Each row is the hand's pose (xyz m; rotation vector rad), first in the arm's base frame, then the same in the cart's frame.
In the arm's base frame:
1: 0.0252 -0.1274 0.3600 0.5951 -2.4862 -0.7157
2: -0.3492 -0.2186 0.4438 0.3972 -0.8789 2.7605
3: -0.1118 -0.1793 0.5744 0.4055 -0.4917 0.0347
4: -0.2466 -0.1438 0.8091 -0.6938 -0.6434 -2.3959
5: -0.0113 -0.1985 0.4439 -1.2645 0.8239 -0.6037
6: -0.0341 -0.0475 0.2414 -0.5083 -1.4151 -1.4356
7: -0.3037 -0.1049 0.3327 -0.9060 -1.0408 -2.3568
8: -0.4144 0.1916 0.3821 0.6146 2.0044 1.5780
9: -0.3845 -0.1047 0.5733 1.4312 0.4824 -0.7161
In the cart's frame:
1: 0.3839 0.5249 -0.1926 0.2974 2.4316 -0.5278
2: 0.1804 0.5781 -0.5262 -1.4370 0.1389 2.1149
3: 0.2097 0.6960 -0.2809 -0.7315 -1.6648 -0.2584
4: 0.1019 0.9269 -0.3788 -0.2611 1.4729 1.9565
5: 0.2760 0.5663 -0.2017 -0.9966 -0.0473 -2.1974
6: 0.4928 0.4634 -0.2838 0.6188 2.2525 1.2708
7: 0.3393 0.5328 -0.5203 -0.0329 1.4146 1.6573
8: 0.5458 0.7257 -0.6711 0.0074 1.0967 0.3126
9: 0.2110 0.7484 -0.5587 0.9253 -1.1938 -0.4331

